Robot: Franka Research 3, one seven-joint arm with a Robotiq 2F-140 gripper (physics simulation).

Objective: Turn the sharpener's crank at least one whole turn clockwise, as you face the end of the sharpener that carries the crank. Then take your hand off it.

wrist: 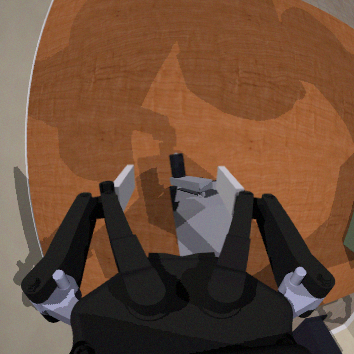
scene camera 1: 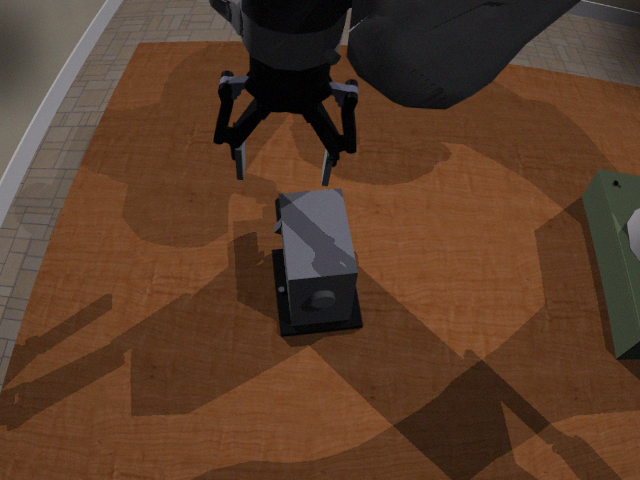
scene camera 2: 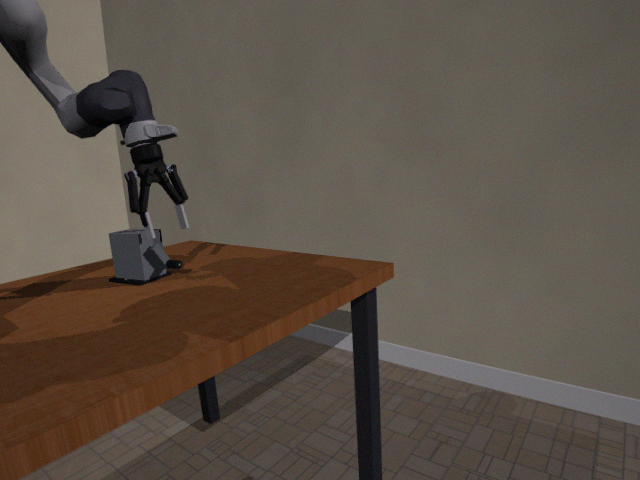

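The grey sharpener (scene camera 1: 317,232) (scene camera 2: 124,255) (wrist: 202,230) stands upright on a black base (scene camera 1: 356,315) on the table. Its crank's black handle (scene camera 2: 174,264) (wrist: 177,165) points away from the crank end and sits low, a little above the table top. The grey crank arm (wrist: 192,182) shows beside the handle; in scene camera 1 the body hides most of the crank. My gripper (scene camera 1: 282,180) (scene camera 2: 168,230) (wrist: 175,176) is open and empty, pointing down. It hangs above the crank end, its fingertips apart from the handle and higher than it.
A green box (scene camera 1: 607,268) (wrist: 350,237) with a white top piece (scene camera 1: 634,235) stands at the right in scene camera 1. The wooden table (scene camera 1: 439,320) (scene camera 2: 289,273) bears the sharpener; its edge shows beyond the crank end. A wall (scene camera 2: 413,155) rises behind the table.
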